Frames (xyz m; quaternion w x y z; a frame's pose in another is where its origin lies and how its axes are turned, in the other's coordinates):
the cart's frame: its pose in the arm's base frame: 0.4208 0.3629 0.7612 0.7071 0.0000 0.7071 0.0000
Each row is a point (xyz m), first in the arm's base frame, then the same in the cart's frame.
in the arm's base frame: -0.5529 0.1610 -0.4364
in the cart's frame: 1.1976 -0.2019 -0.9737
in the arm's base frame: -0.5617 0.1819 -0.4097
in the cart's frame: 1.1709 -0.1810 -0.9825
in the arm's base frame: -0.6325 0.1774 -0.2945
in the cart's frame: 1.0557 -0.1855 -1.0533
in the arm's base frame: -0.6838 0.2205 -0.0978
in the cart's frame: 0.8590 -0.1424 -1.1046
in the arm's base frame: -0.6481 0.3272 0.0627
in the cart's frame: 0.6985 -0.0357 -1.0689
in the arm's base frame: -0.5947 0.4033 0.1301
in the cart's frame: 0.6311 0.0404 -1.0155
